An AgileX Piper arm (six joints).
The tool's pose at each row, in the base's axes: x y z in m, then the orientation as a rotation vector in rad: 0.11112 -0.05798 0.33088 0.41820 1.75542 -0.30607; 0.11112 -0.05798 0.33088 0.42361 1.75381 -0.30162; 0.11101 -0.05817 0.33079 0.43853 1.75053 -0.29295; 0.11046 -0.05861 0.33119 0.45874 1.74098 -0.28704; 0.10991 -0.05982 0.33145 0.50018 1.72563 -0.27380; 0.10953 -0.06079 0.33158 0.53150 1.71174 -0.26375; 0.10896 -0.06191 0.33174 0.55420 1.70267 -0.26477; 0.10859 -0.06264 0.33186 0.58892 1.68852 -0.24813; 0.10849 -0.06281 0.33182 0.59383 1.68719 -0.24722; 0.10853 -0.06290 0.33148 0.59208 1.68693 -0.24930; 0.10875 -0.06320 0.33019 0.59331 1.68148 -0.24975; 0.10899 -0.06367 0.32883 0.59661 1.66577 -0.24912
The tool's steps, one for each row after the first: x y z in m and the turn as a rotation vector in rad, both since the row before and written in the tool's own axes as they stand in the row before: 0.00000 0.00000 0.00000 0.00000 0.00000 0.00625; 0.00009 -0.00022 0.00000 0.00244 0.00087 0.01501; -0.00035 -0.00062 -0.00038 0.00729 -0.00416 0.01838; -0.00034 -0.00131 -0.00002 0.01434 -0.00397 0.03726; -0.00024 -0.00102 0.00007 0.01089 -0.00483 0.02877; -0.00031 -0.00123 -0.00002 0.01352 -0.00351 0.01605; -0.00023 -0.00080 0.00000 0.00870 -0.00267 0.03455; 0.00001 -0.00020 0.00000 0.00222 0.00005 0.00391; 0.00030 -0.00011 0.00015 0.00033 -0.00100 -0.00214; 0.00115 -0.00035 0.00060 0.00077 -0.00492 0.00206; 0.00118 -0.00049 0.00071 0.00082 -0.01390 0.00685
